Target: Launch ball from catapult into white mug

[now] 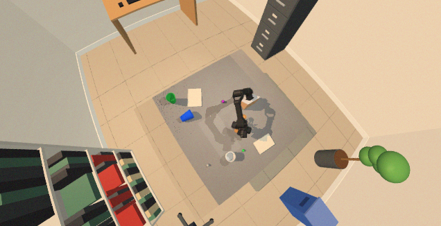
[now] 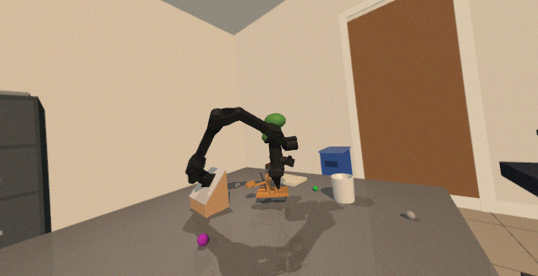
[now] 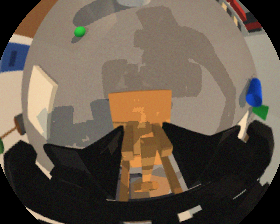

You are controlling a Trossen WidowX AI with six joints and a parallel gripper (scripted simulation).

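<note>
My gripper tip is 7 cm past the magenta ball, 34 cm to the left of it and 6 cm above it. The rest, counted from my gripper tip: grey ball: 46 cm ahead, 8 cm to the left, 6 cm below; small green ball: 10 cm ahead, 19 cm to the left, 6 cm below; white mug: 24 cm ahead, 14 cm to the left, 4 cm below.
</note>
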